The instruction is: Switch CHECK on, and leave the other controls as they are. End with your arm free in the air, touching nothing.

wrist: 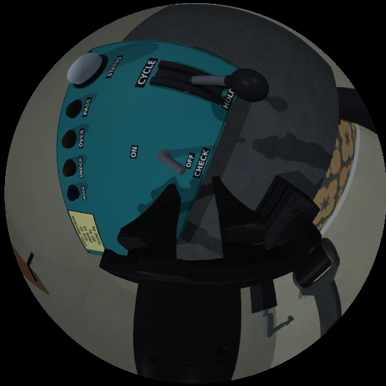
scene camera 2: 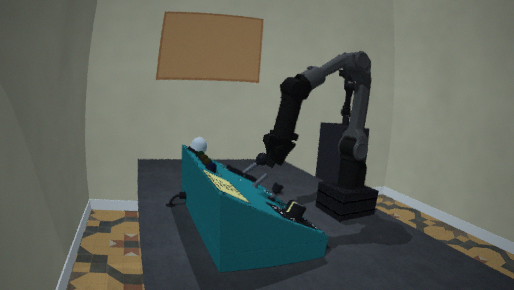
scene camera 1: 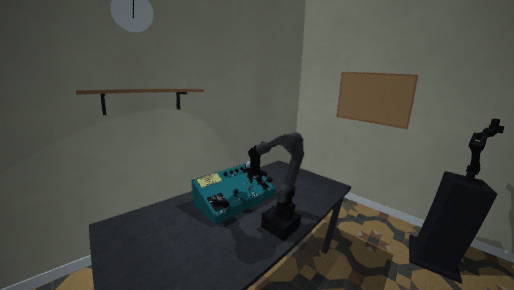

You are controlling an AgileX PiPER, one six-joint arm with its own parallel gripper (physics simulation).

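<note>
The teal control panel [scene camera 1: 204,202] [scene camera 2: 200,225] [wrist: 112,175] stands on the table. The CHECK switch [scene camera 2: 260,180] [wrist: 172,162] is a grey toggle lever. In the wrist view it leans toward the OFF label [wrist: 189,160], away from the ON label [wrist: 133,151]. My gripper [scene camera 1: 259,184] [scene camera 2: 273,163] [wrist: 195,188] is partly open and empty, above the panel's front part near the CHECK switch. The lever is not between the fingers. In scene camera 1 the arm's gripper hides much of the switch area.
The CYCLE lever with its black ball [scene camera 2: 261,159] [wrist: 249,85] stands close to the gripper, leaning toward HOLD. The MODE knob [scene camera 1: 236,192] [scene camera 2: 277,188] and PROGRAM dial [scene camera 1: 218,201] [scene camera 2: 295,209] are on the panel's other side. A white STATUS lamp [scene camera 2: 199,144] [wrist: 85,69] sits at its top.
</note>
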